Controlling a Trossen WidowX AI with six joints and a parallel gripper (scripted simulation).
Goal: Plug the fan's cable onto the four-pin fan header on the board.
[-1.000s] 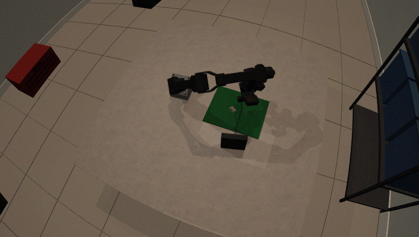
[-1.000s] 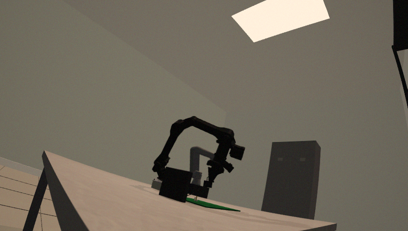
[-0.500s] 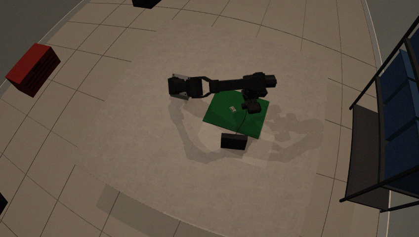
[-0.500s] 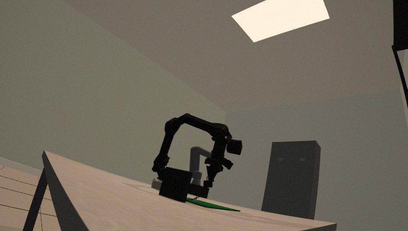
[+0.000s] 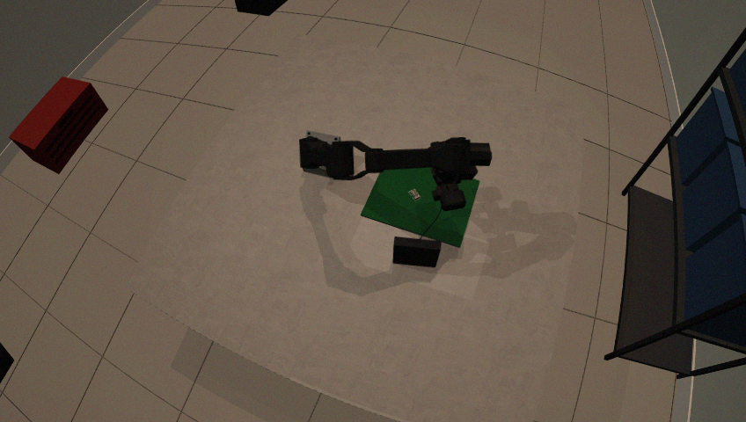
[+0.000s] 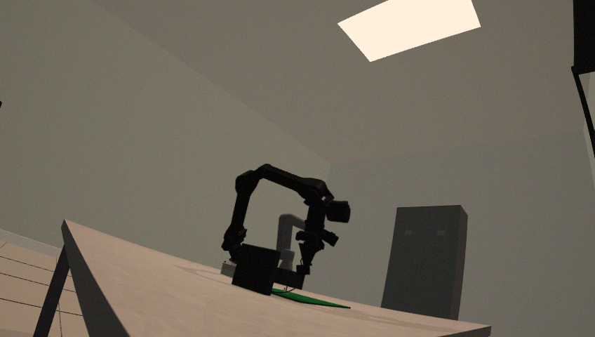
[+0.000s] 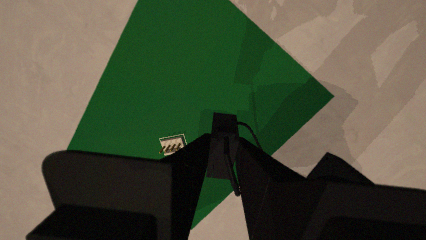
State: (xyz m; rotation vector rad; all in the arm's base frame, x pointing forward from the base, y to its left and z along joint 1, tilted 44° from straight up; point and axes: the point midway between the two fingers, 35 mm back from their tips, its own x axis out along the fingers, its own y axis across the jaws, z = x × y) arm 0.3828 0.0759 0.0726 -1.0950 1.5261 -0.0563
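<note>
The green board is 6 cm behind my gripper tip, 2 cm to the left of it and 11 cm below it. Round my gripper tip: black fan 17 cm to the right, 4 cm below; then black fan cable plug 1 cm behind, 1 cm below.
</note>
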